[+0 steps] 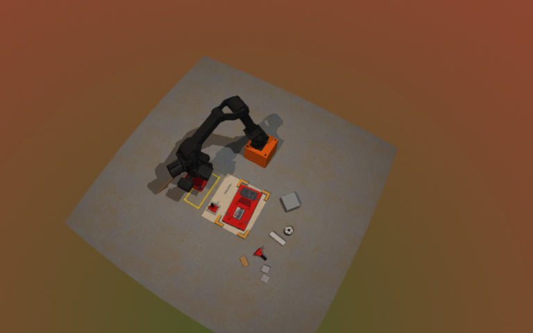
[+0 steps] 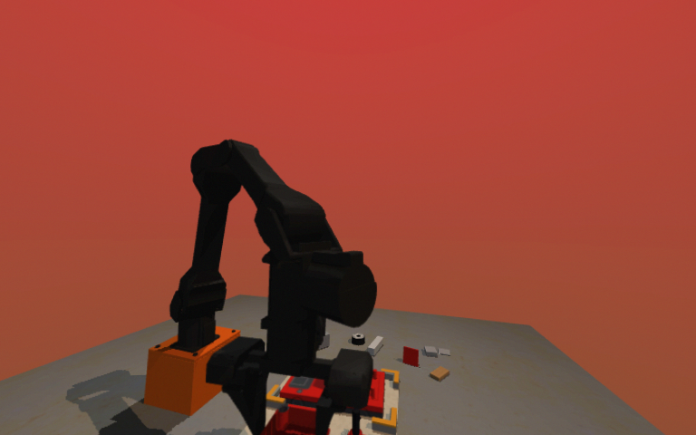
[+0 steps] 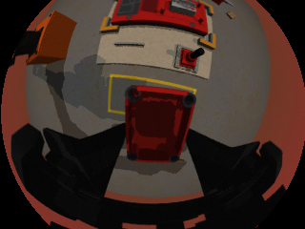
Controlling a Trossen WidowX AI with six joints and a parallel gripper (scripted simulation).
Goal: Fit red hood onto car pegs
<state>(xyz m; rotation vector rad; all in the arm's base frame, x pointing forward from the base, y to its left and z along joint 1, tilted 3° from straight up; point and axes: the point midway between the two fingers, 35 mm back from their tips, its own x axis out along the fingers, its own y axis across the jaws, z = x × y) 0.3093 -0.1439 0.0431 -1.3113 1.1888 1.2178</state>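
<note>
Now: the thin wooden stick 40 mm ahead of my gripper tip, 140 mm to the right of it and 90 mm below it. From my gripper tip the other things lie so: red hood (10 mm below); then tan tile (190 mm ahead, 370 mm to the left, 90 mm below); then grey engine block (10 mm ahead, 240 mm to the left, 70 mm below).
</note>
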